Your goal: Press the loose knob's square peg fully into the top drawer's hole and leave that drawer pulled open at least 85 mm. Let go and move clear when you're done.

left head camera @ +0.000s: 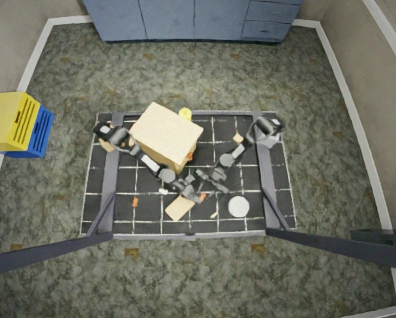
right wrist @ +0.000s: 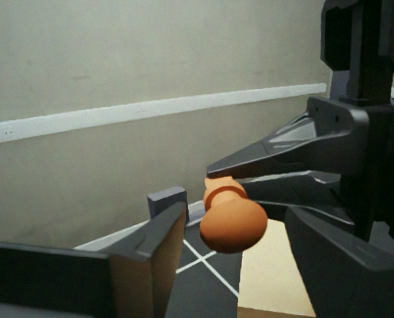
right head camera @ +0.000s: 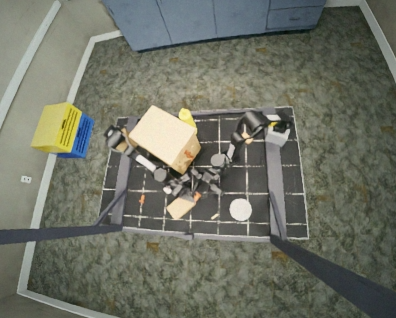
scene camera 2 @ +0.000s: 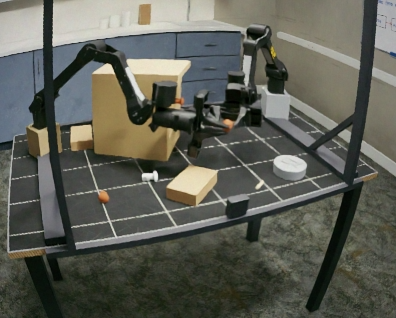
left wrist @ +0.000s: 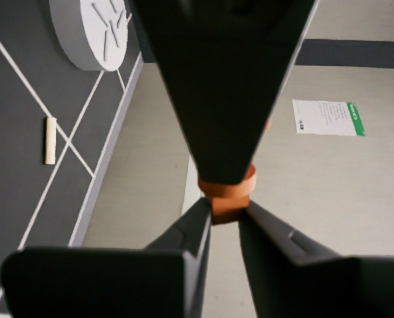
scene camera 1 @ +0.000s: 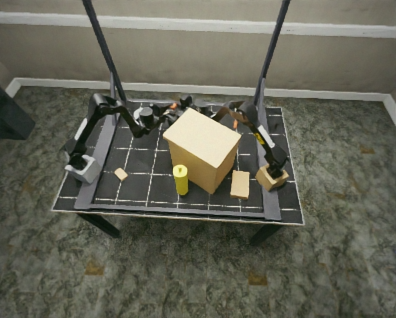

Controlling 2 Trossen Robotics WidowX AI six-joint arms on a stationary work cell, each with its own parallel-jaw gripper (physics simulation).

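Frame: origin at the left arm's base, x up, y right, z ahead, level; metres.
Seen in the pictures: left gripper, fingertip midpoint: [left head camera: 200, 202] [right wrist: 208, 185] [right head camera: 195, 202] [scene camera 2: 229, 130] [left wrist: 223, 207] [scene camera 1: 175, 103]; right gripper, fingertip midpoint: [left head camera: 202, 196] [right wrist: 235, 213] [right head camera: 196, 196] [scene camera 2: 226, 126] [left wrist: 225, 154] [scene camera 1: 174, 107]; left arm's base, link origin: [scene camera 2: 42, 125] [scene camera 1: 274, 171]; right arm's base, link origin: [right head camera: 280, 127] [scene camera 2: 275, 91] [scene camera 1: 80, 163].
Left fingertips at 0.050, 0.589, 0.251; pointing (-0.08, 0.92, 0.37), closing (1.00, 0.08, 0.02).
Observation:
Pixels of each thing's top centre, then the offset from my left fingertips to it, as dx, dy, dz.
- loose orange knob, top centre: [left wrist: 265, 166] [right wrist: 227, 180] +0.014, -0.018, +0.018
- tan cabinet, top centre: [scene camera 2: 142, 66] [scene camera 1: 201, 135] [left head camera: 165, 131] [right head camera: 160, 132] +0.125, -0.348, +0.024
- tan block, top centre: [right wrist: 283, 253] [scene camera 2: 192, 178] [left head camera: 179, 206] [right head camera: 180, 205] -0.121, -0.043, -0.099
- white knob-shaped piece, top centre: [scene camera 2: 149, 171] -0.127, -0.165, -0.136
- orange piece, top centre: [scene camera 2: 102, 190] [left head camera: 134, 202] -0.127, -0.194, -0.299
- small stick, top centre: [left wrist: 54, 141] [scene camera 2: 260, 183] -0.148, +0.094, +0.036
- white disc, top centre: [left wrist: 111, 16] [scene camera 2: 290, 162] [right head camera: 240, 209] [left head camera: 239, 206] -0.122, +0.130, +0.174
- yellow cylinder, top centre: [scene camera 1: 179, 166] [left head camera: 184, 109] [right head camera: 182, 110] +0.087, -0.424, +0.170
The loose orange knob [scene camera 2: 228, 125] [left wrist: 230, 189] [right wrist: 233, 225] is in the air above the front middle of the table. My left gripper [left wrist: 223, 207] is shut on its square peg; the round head points away from the left fingers. My right gripper [right wrist: 235, 213] is partly open, its fingers spread either side of the knob's head without gripping it. In the left wrist view a dark right finger covers most of the head. The tan cabinet [left head camera: 166, 127] [right head camera: 162, 135] [scene camera 1: 202, 137] [scene camera 2: 130, 110] stands behind the left arm. An orange knob [right head camera: 188, 154] [scene camera 2: 179, 100] shows at its front. The drawer hole cannot be made out.
A tan block [left head camera: 179, 207] [scene camera 2: 192, 185] lies below the grippers. A white knob-shaped piece [scene camera 2: 150, 176], an orange piece [left head camera: 135, 202] [scene camera 2: 103, 196], a small stick [scene camera 2: 259, 184] and a white disc [left head camera: 238, 206] [scene camera 2: 290, 167] lie around it. A yellow cylinder [scene camera 1: 181, 180] stands behind the cabinet.

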